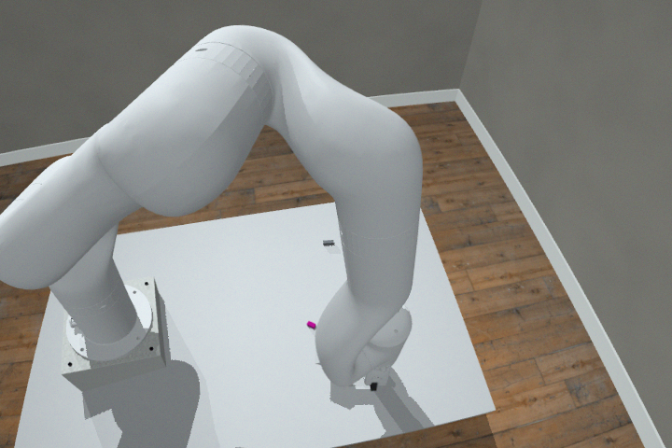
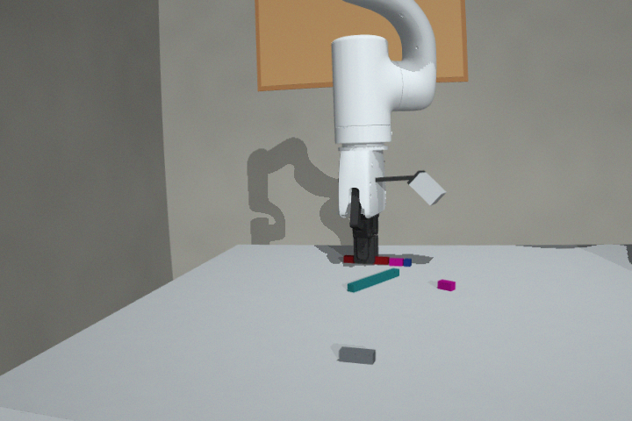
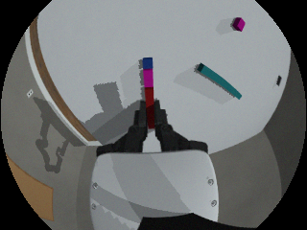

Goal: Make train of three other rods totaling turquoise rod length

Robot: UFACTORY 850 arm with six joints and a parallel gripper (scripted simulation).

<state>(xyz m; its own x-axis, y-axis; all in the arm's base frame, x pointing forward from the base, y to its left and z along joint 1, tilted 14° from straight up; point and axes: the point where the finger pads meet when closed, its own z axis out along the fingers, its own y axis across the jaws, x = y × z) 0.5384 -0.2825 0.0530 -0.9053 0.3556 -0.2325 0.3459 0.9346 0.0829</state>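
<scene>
The red rod lies 2 cm below my hand. From my hand the other things lie so: turquoise rod (11 cm to the left, 2 cm below); grey rod (3 cm ahead, 37 cm to the left, 2 cm below); blue rod (6 cm behind, 2 cm to the left, 2 cm below).
</scene>
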